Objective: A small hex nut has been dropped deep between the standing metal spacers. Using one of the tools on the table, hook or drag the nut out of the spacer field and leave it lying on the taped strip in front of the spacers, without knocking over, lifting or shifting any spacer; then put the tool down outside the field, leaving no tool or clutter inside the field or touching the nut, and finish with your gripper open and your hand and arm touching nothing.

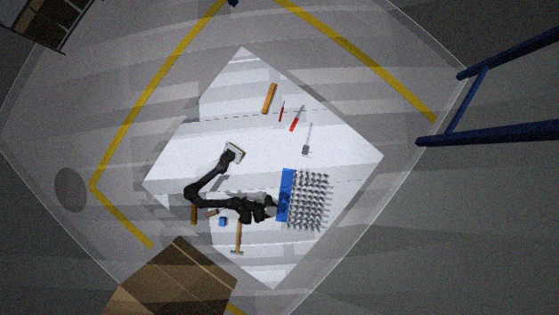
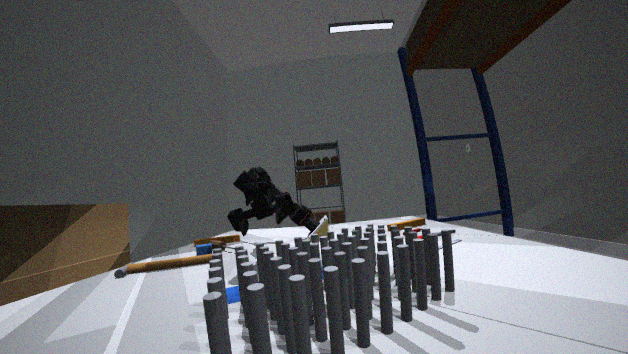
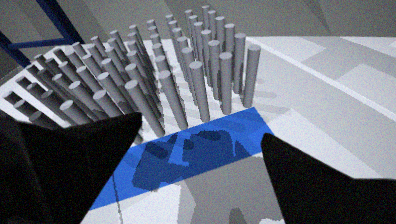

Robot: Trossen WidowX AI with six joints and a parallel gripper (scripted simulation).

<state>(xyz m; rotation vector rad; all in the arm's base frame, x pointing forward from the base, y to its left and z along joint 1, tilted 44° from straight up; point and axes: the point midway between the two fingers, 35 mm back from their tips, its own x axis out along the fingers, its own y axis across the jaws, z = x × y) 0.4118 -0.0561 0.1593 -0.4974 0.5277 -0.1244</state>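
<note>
My gripper tip is 250 mm past the blue block, 300 mm to the left of it and 100 mm above it. From my gripper tip the other things lie so: blue taped strip (20 mm ahead, 100 mm to the left, 120 mm below); thin red tool (320 mm behind, 600 mm to the left, 120 mm below).
</note>
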